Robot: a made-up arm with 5 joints.
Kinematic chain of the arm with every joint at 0, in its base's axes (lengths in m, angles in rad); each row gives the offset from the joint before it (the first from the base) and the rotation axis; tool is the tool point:
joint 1: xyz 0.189 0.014 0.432 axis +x
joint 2: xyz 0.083 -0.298 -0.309 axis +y
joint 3: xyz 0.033 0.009 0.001 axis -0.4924 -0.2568 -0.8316
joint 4: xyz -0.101 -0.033 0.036 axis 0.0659 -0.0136 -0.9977
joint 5: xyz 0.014 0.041 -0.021 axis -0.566 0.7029 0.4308
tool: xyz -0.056 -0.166 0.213
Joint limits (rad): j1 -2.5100..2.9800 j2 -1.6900..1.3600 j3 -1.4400..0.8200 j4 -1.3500..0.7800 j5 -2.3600..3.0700
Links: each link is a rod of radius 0.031 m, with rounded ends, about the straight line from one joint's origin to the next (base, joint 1, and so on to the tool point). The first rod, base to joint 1, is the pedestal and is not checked.
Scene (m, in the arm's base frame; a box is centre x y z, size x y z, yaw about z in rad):
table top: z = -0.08
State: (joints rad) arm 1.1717 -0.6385 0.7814 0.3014 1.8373
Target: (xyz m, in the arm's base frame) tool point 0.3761 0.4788 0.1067
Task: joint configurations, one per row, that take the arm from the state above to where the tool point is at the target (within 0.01 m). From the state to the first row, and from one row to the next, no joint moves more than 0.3 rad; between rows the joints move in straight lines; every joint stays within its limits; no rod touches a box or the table.
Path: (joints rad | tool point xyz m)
1: 1.1924 -0.4239 0.7745 0.1716 2.0893 | 0.4773 0.0792 0.1249
2: 1.2130 -0.2093 0.7675 0.0418 2.3414 | 0.5195 0.2236 0.1170
3: 1.2337 0.0053 0.7606 -0.0880 2.5934 | 0.4825 0.3707 0.1091
4: 1.2543 0.2199 0.7536 -0.2178 2.8455 | 0.3761 0.4788 0.1067

